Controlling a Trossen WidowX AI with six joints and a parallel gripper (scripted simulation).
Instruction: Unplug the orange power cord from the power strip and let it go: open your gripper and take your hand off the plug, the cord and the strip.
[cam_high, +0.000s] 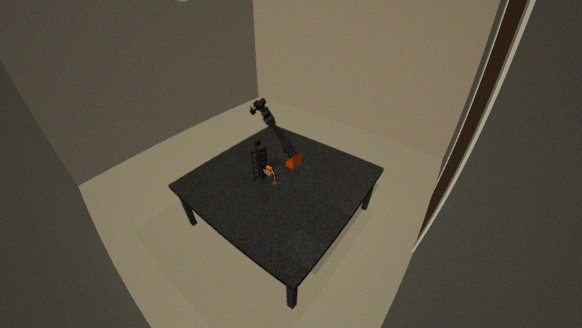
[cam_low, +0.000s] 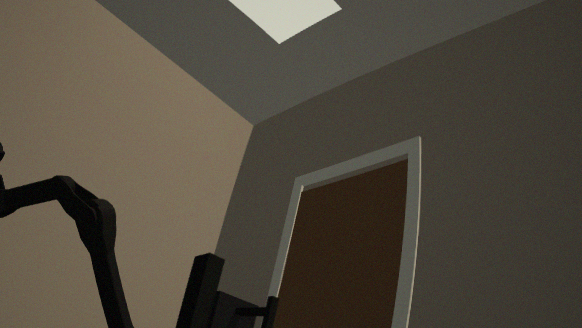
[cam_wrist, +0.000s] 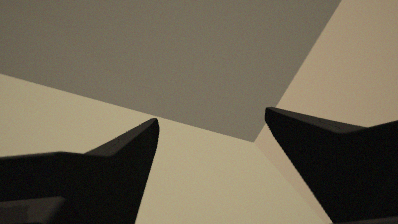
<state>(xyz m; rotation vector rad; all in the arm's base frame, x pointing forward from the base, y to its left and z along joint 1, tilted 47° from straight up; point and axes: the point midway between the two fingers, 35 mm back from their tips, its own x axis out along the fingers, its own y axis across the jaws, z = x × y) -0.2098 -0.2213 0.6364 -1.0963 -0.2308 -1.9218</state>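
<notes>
Now: the orange plug 530 mm ahead of my gripper tip, 580 mm to the left of it and 210 mm below it.
</notes>
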